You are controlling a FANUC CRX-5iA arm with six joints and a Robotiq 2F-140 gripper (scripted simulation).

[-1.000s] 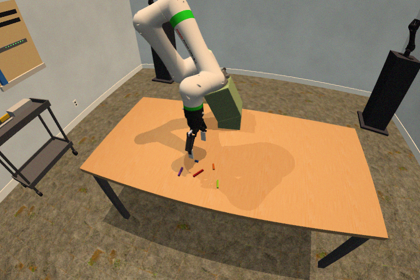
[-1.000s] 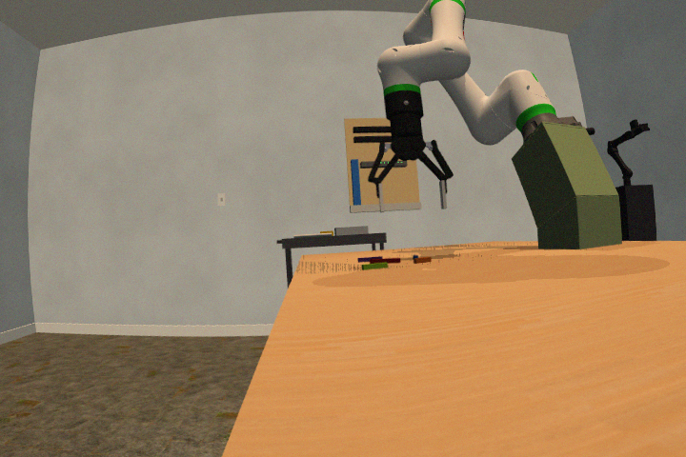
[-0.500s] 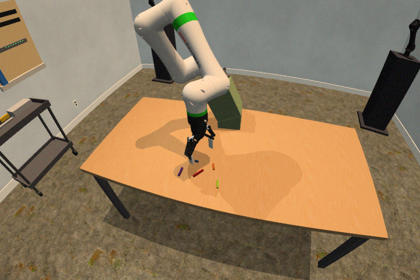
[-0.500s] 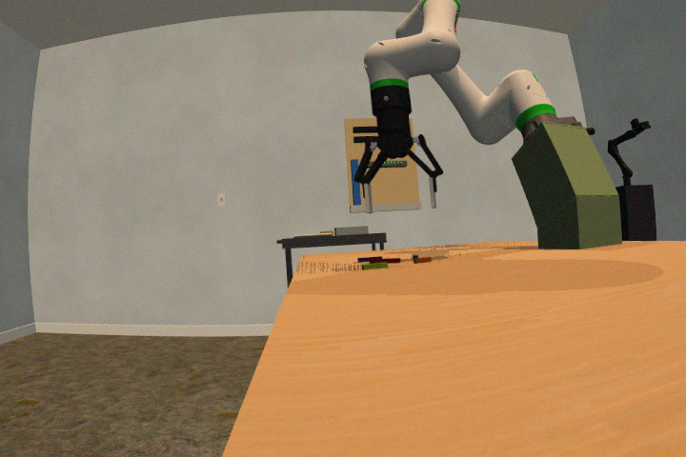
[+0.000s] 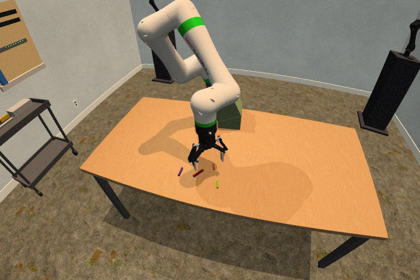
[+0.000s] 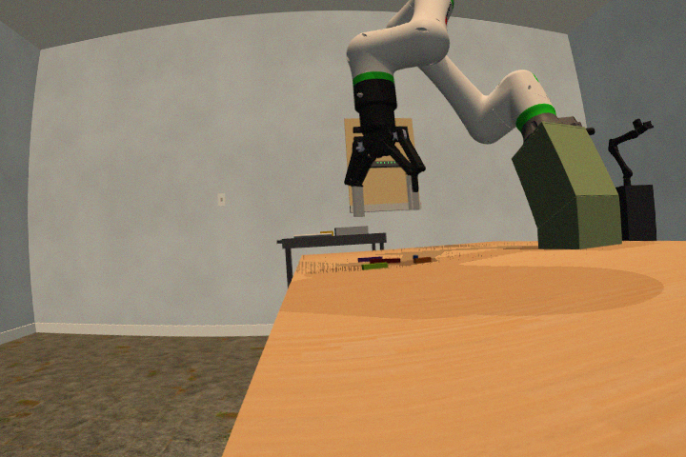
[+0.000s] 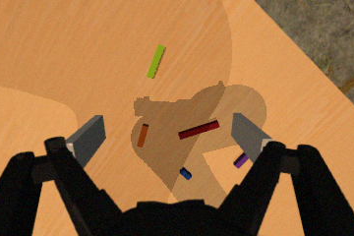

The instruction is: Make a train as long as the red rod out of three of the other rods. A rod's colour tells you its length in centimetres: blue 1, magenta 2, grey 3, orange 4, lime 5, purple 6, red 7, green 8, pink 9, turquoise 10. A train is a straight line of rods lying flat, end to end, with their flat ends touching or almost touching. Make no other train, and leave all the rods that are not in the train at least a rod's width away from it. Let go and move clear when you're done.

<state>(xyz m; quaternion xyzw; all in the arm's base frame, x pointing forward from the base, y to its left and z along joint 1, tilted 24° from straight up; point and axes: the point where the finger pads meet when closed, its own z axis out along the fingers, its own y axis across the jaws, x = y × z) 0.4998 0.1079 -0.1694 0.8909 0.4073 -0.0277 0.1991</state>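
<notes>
Right now my hand is 30 mm short of the lime rod, 60 mm to the right of it and 110 mm above it. Also, from my hand: red rod: 70 mm to the right, 110 mm below; then purple rod: 40 mm ahead, 170 mm to the right, 110 mm below; then orange rod: 70 mm behind, 10 mm to the right, 110 mm below.
</notes>
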